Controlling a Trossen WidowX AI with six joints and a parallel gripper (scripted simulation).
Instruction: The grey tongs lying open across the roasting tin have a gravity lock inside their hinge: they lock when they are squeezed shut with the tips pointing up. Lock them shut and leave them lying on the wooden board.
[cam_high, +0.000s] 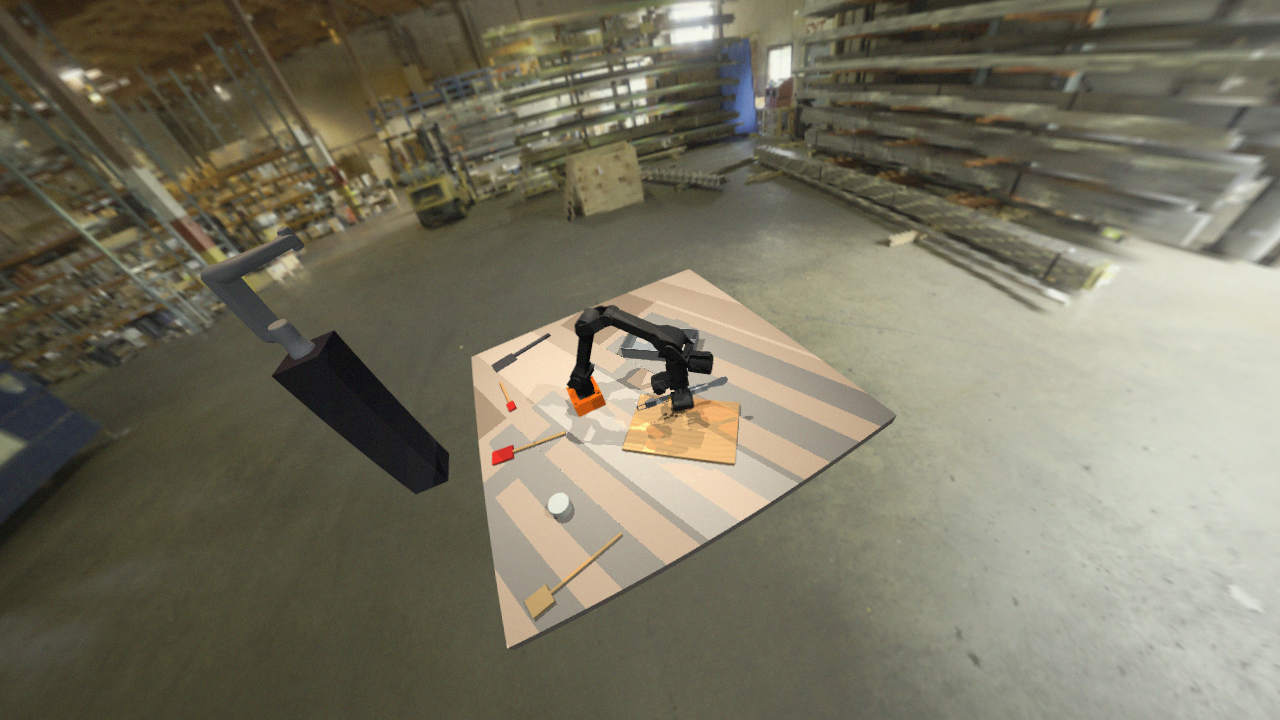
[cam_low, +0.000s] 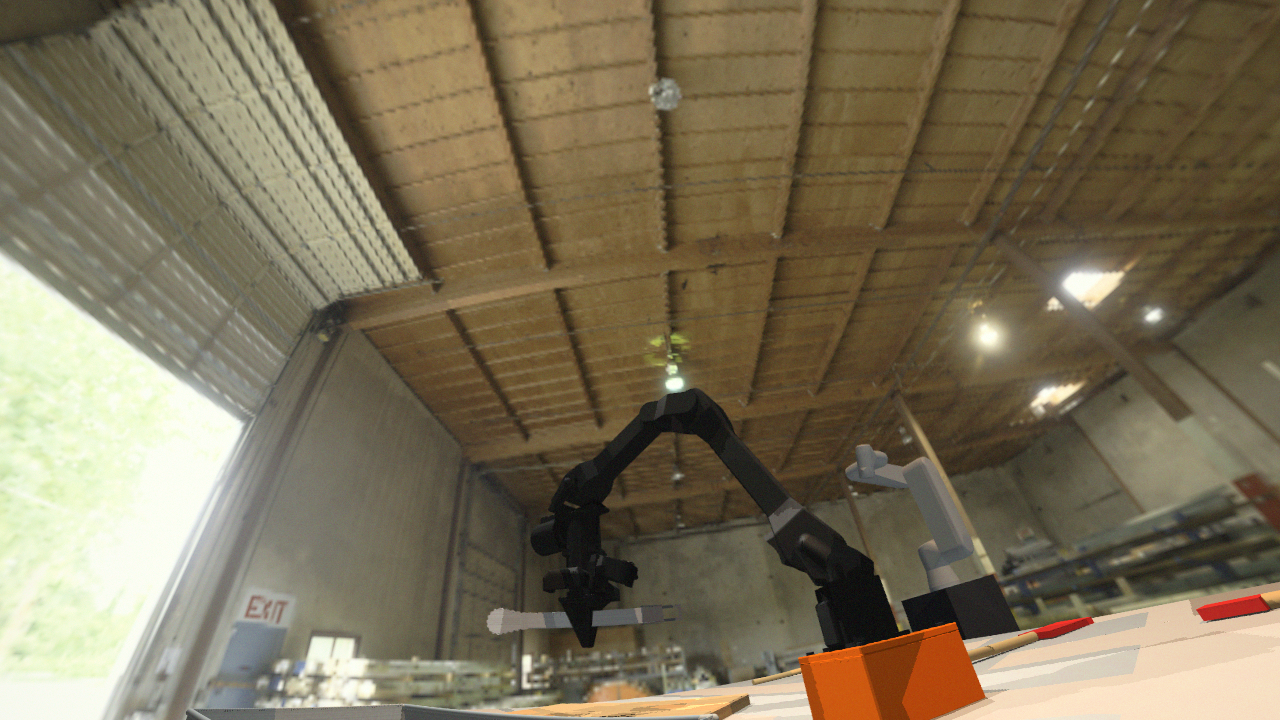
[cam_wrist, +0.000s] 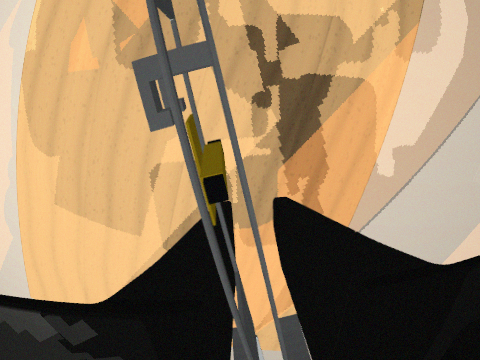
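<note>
Now: the yellow piece 30 mm behind my gripper tip and 40 mm above it. The rest, counted from my gripper tip: roasting tin: 100 mm ahead, 390 mm to the left, 80 mm below; then wooden board: 10 mm behind, 20 mm to the right, 100 mm below; then white puck: 470 mm behind, 100 mm to the right, 90 mm below.
</note>
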